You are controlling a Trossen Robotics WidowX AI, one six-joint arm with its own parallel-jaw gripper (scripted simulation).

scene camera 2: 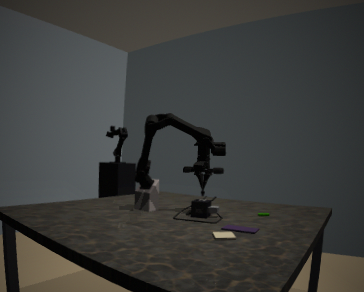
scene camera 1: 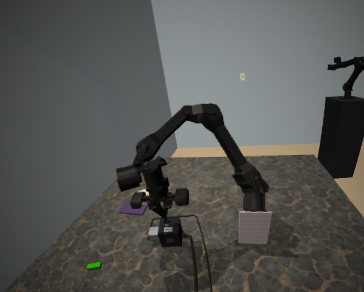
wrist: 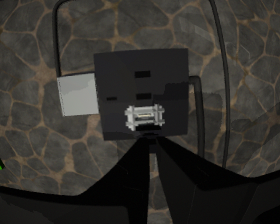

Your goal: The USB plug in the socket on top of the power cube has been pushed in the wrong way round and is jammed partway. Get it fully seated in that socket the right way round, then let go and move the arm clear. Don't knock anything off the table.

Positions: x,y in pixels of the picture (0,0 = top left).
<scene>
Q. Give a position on a black power cube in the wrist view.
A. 141,78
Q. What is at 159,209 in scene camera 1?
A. My gripper.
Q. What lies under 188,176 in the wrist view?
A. My gripper.
</scene>
